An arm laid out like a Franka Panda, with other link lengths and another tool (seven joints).
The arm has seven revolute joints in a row. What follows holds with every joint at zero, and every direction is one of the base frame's. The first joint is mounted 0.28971 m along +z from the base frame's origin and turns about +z. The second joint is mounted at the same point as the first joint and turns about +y. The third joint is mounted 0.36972 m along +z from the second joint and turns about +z. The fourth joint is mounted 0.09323 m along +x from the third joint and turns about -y. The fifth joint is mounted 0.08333 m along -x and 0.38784 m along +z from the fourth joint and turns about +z. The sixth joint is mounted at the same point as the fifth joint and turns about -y. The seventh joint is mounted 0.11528 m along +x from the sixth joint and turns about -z. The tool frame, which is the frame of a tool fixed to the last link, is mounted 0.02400 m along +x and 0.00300 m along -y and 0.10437 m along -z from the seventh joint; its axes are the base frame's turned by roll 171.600, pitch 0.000 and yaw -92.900 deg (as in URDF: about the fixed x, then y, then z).
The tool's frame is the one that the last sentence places.
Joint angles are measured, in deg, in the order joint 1, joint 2, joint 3, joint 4, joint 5, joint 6, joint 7. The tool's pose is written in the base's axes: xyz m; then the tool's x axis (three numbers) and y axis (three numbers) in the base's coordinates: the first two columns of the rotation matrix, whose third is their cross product. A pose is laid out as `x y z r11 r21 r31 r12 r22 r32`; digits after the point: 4 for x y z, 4 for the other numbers.
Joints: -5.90 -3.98 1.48 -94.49 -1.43 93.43 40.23
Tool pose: 0.5895 -0.0652 0.6479 -0.7369 -0.6758 -0.0153 -0.6741 0.7330 0.0910
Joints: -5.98 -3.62 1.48 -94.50 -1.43 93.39 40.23
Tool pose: 0.5915 -0.0663 0.6439 -0.7380 -0.6747 -0.0105 -0.6724 0.7339 0.0963
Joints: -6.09 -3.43 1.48 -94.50 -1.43 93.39 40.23
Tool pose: 0.5926 -0.0675 0.6420 -0.7393 -0.6733 -0.0083 -0.6707 0.7352 0.0988
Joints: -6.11 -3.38 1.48 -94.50 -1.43 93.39 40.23
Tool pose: 0.5928 -0.0678 0.6414 -0.7395 -0.6731 -0.0077 -0.6703 0.7354 0.0994
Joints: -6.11 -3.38 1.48 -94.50 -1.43 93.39 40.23
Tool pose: 0.5928 -0.0678 0.6414 -0.7395 -0.6731 -0.0077 -0.6703 0.7354 0.0994
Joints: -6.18 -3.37 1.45 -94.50 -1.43 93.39 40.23
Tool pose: 0.5928 -0.0688 0.6413 -0.7407 -0.6718 -0.0076 -0.6690 0.7365 0.0996
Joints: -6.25 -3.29 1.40 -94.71 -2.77 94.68 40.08
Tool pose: 0.5951 -0.0723 0.6421 -0.7394 -0.6733 -0.0023 -0.6717 0.7374 0.0711
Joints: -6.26 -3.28 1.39 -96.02 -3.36 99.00 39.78
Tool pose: 0.6017 -0.0733 0.6407 -0.7322 -0.6804 -0.0297 -0.6810 0.7318 0.0257
